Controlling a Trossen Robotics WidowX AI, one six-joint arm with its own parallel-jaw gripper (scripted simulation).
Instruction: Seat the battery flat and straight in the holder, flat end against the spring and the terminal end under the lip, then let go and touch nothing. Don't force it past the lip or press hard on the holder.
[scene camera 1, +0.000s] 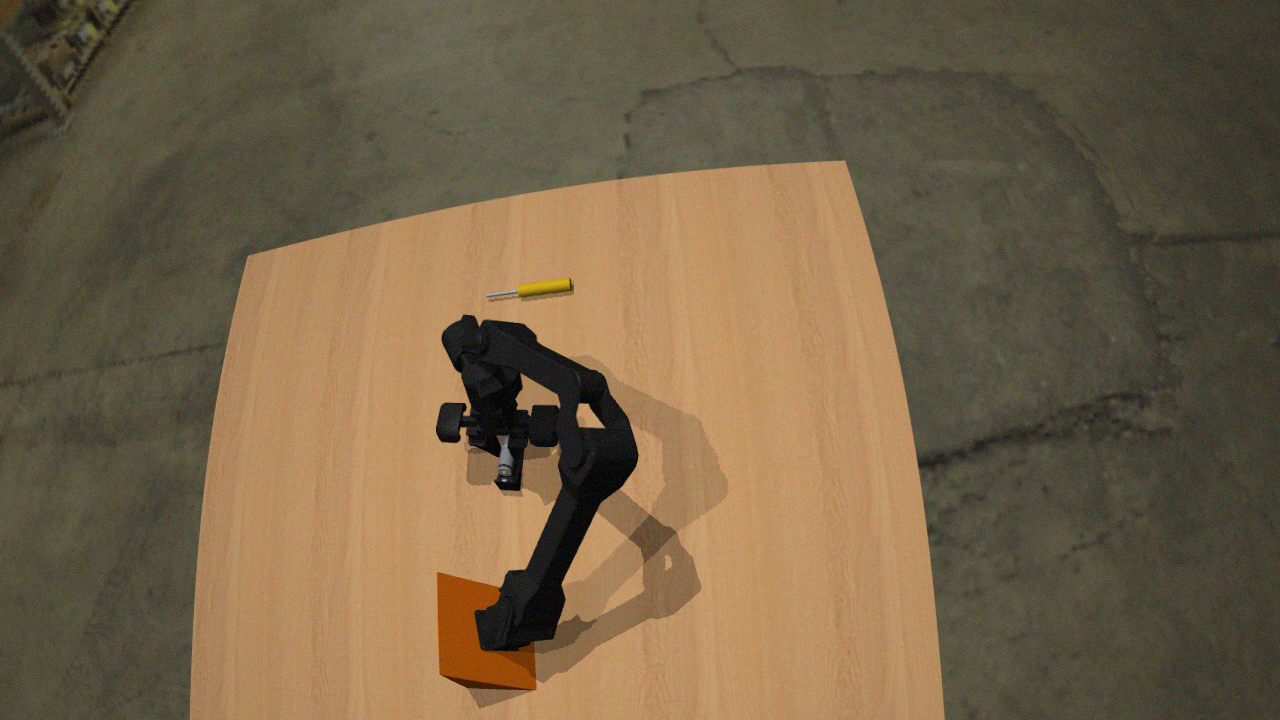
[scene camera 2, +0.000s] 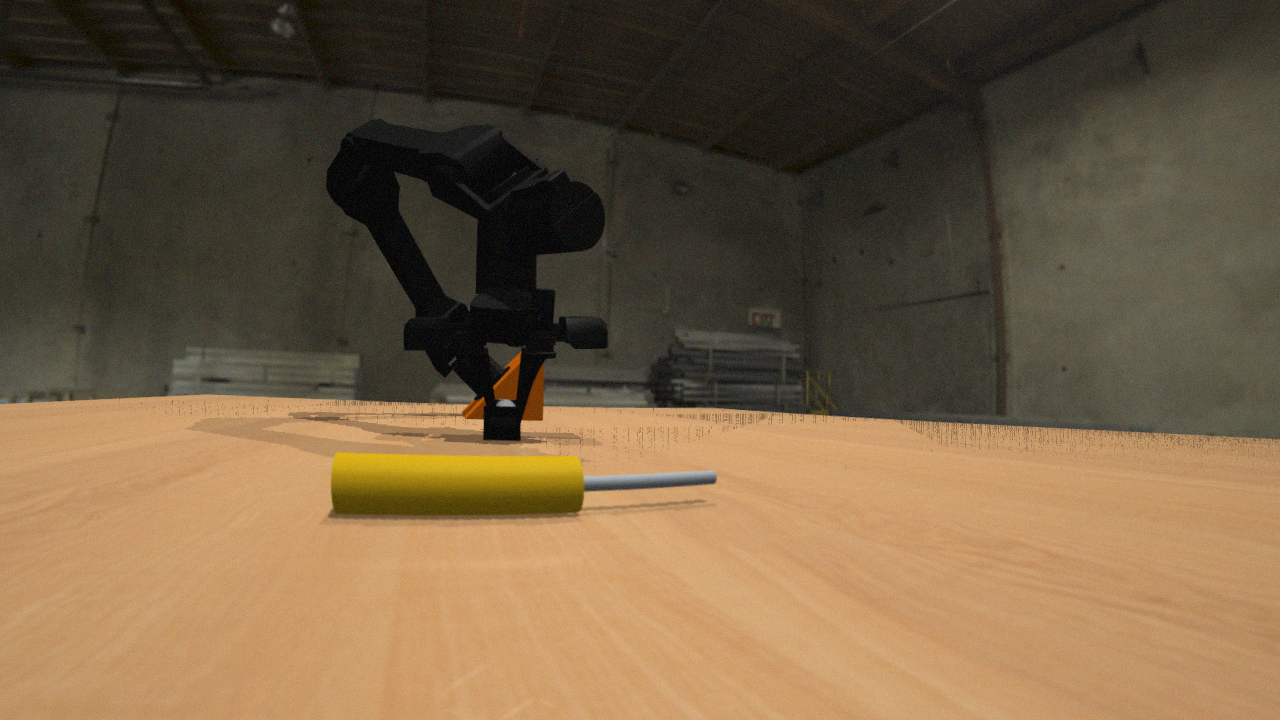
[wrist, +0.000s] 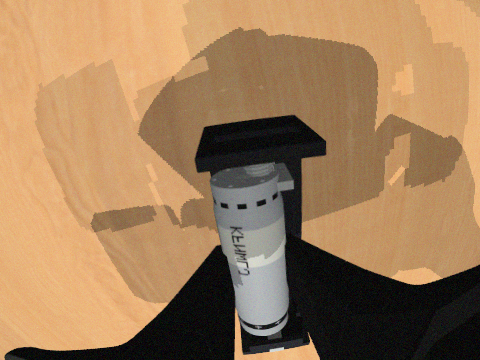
In view: my gripper (scene camera 2: 506, 422) and a battery (wrist: 249, 211).
My gripper also shows in scene camera 1 (scene camera 1: 508, 456) and in the wrist view (wrist: 253, 249).
